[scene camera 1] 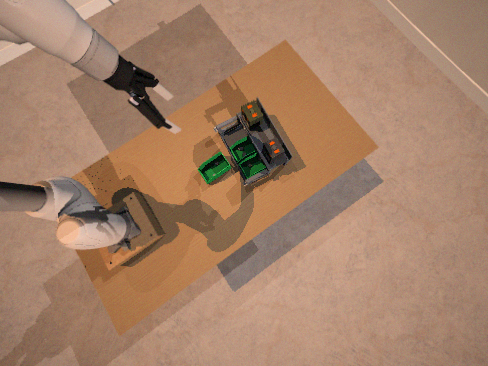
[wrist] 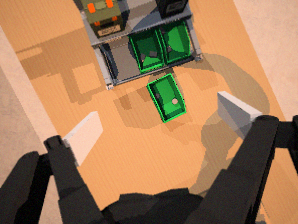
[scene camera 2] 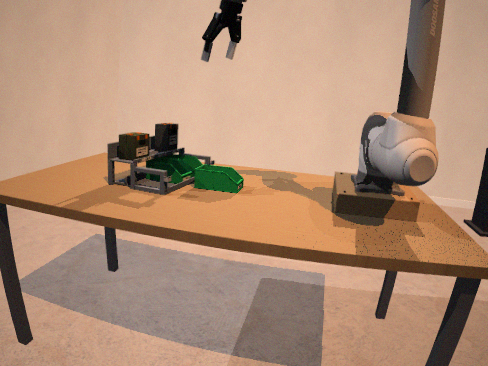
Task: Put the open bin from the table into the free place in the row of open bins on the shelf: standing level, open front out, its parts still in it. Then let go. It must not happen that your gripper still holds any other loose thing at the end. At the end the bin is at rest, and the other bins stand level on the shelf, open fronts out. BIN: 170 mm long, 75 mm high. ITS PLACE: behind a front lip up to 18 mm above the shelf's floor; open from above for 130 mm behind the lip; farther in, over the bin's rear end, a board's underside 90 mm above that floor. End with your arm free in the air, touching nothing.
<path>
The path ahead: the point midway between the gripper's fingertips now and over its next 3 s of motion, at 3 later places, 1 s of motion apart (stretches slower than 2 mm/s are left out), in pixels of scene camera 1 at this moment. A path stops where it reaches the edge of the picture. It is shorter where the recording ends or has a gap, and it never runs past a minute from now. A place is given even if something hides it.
My gripper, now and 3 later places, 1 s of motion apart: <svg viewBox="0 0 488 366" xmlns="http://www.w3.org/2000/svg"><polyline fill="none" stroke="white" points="174,114 214,166 215,169 216,171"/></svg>
</path>
